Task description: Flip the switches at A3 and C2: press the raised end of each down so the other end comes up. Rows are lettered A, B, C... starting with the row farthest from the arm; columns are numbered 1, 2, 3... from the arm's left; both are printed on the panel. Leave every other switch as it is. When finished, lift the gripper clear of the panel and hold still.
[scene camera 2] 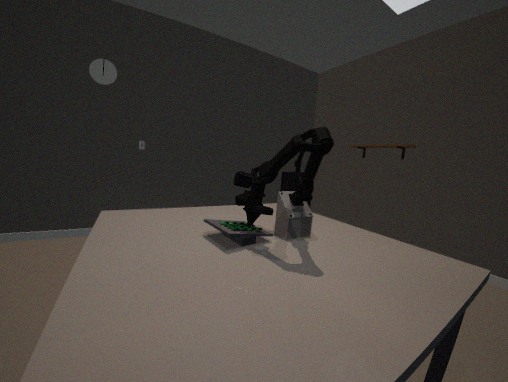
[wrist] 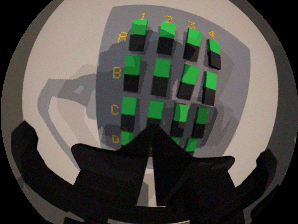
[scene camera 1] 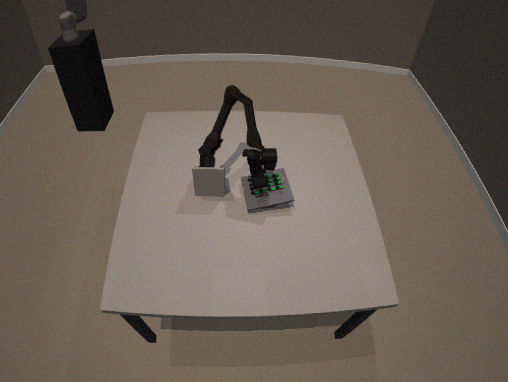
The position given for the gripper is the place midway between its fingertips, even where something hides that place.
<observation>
In view: the gripper (scene camera 2: 249, 226).
The gripper also shows in the wrist view (wrist: 152, 128).
</observation>
